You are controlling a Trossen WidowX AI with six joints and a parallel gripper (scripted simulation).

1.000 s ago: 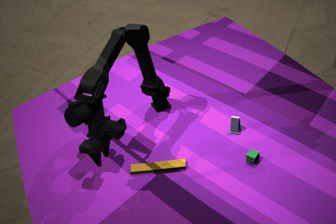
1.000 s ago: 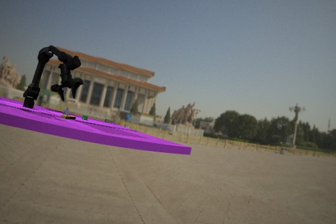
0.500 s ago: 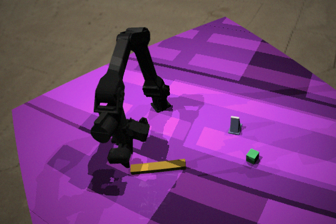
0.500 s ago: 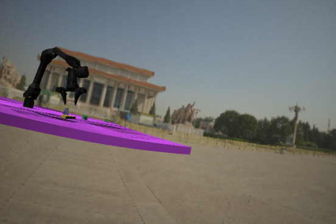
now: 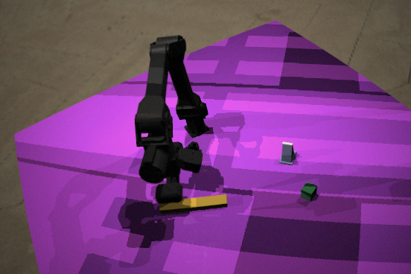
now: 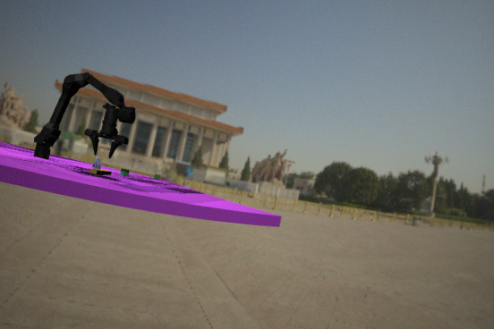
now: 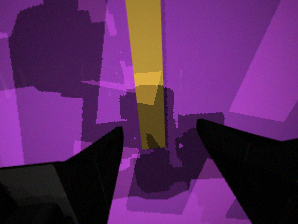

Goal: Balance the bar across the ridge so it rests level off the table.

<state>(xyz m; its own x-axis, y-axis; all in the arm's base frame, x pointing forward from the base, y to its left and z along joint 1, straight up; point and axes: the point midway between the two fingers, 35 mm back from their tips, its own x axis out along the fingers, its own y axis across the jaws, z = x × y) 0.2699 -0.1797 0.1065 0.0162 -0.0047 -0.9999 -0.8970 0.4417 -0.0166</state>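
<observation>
The yellow bar lies 10 mm ahead of my gripper tip, 30 mm to the left of it and 60 mm below it. The rest, counted from my gripper tip: small green cube 170 mm ahead, 310 mm to the left, 60 mm below.
</observation>
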